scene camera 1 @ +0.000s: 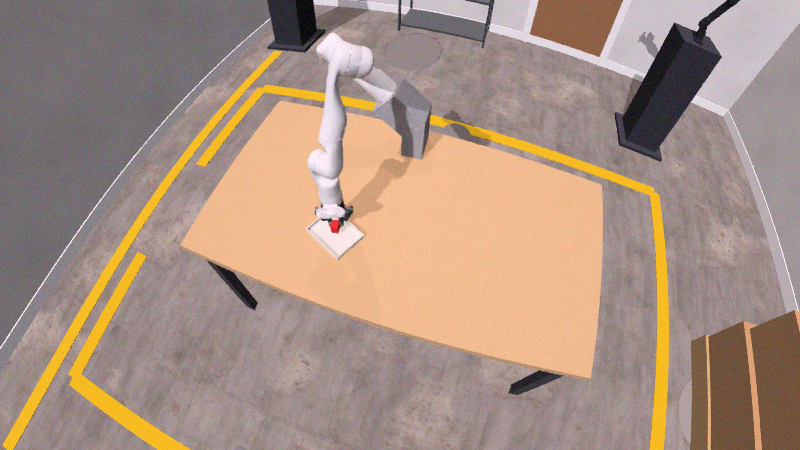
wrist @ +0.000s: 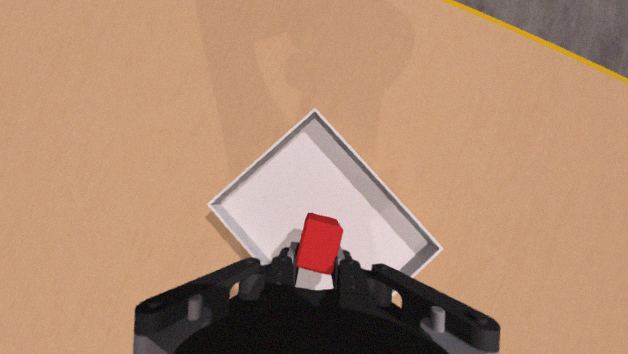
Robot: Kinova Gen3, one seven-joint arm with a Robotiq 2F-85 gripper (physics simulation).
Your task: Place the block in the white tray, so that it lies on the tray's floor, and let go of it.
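Seen in the pictures: gripper, fingertip midpoint: (scene camera 1: 336, 225) (wrist: 315, 254); arm's base, origin of the base link: (scene camera 1: 387, 93).
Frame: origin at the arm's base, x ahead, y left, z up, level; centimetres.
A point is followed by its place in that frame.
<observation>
A red block (scene camera 1: 335, 226) @[x 49.6, y -1.5, z -20.7 cm] (wrist: 320, 244) @[x 49.0, y -2.1, z -20.7 cm] is held between the fingertips of my gripper (scene camera 1: 334, 223) @[x 47.1, y -2.6, z -24.2 cm] (wrist: 315, 254) @[x 47.1, y -2.6, z -24.2 cm], which is shut on it. The white tray (scene camera 1: 350, 244) @[x 51.5, y 4.4, z -26.5 cm] (wrist: 270, 185) @[x 50.7, y 3.7, z -26.5 cm] lies flat on the table, turned at an angle. In both views the block shows over the inside of the tray. In the wrist view the block is slightly tilted, and the near corner of the tray is hidden by the gripper. How high the block is above the tray's floor is hard to tell.
The wooden table (scene camera 1: 475, 251) @[x 39.9, y 46.8, z -26.8 cm] (wrist: 100, 125) @[x 49.3, y 22.8, z -26.8 cm] extends around the tray, with its front edge beyond the tray. The arm's grey base mount (scene camera 1: 413, 123) @[x 5.8, y 12.3, z -7.1 cm] stands at the table's back edge. A dark pillar (scene camera 1: 665, 95) and brown boxes (scene camera 1: 721, 380) stand off the table at the right.
</observation>
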